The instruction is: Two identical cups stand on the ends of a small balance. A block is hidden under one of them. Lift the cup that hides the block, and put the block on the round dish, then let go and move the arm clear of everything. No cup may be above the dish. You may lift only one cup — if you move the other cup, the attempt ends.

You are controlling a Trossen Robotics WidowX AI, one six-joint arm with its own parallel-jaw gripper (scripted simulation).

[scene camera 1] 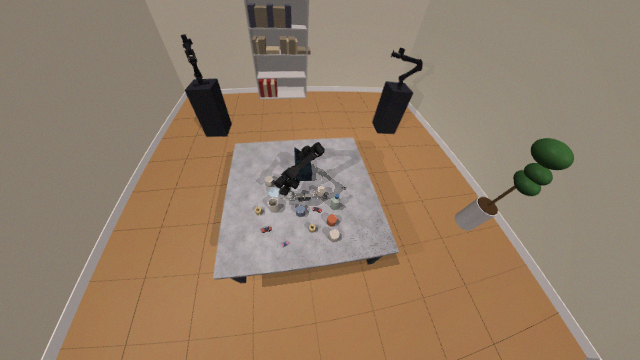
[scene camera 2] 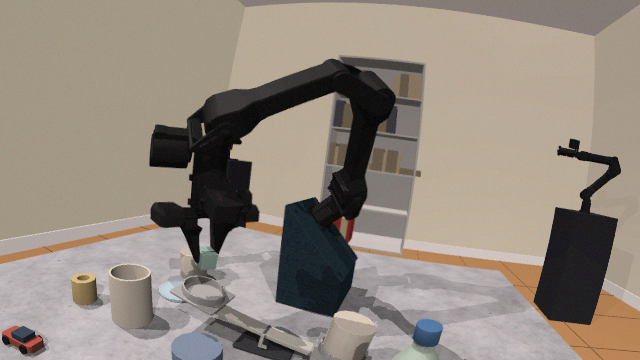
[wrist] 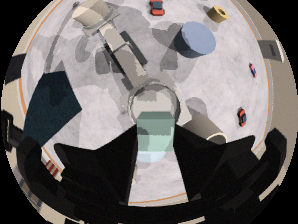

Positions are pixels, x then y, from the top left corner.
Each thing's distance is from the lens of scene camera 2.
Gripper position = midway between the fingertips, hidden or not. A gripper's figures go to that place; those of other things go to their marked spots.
my gripper (scene camera 2: 205, 261): 55 cm
yellow ring (scene camera 2: 84, 290): 67 cm
open beige cylinder (scene camera 2: 130, 285): 56 cm
The marked spots on the open beige cylinder and the yellow ring are 14 cm apart.
